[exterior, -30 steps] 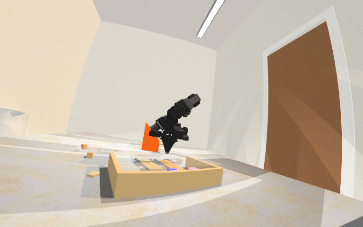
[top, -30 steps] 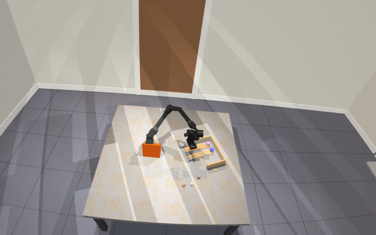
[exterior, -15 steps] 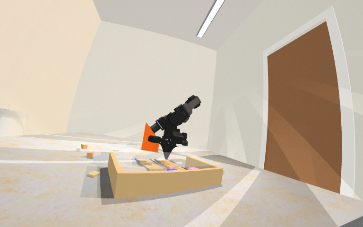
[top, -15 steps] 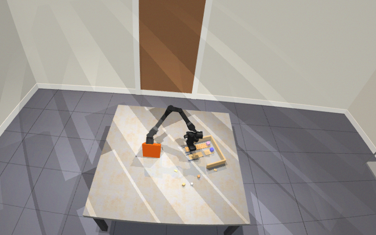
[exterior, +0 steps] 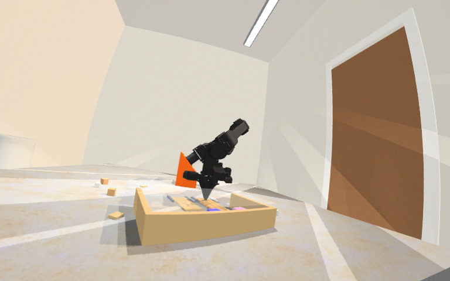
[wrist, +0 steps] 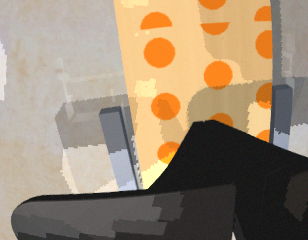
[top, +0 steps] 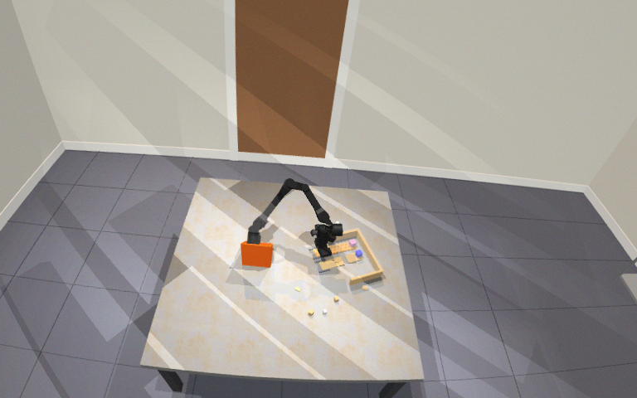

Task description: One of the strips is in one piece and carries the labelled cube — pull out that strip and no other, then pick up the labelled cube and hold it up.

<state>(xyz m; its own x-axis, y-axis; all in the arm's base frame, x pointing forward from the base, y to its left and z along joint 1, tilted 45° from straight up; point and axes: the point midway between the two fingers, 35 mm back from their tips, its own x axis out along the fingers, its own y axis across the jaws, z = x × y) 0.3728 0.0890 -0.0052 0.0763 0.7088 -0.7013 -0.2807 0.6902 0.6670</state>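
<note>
Now: gripper tip 90 mm short of the dotted strip and 30 mm to the right of it. From my gripper tip the other things lie so: pink labelled cube: 200 mm ahead, 60 mm to the left, 10 mm above.
</note>
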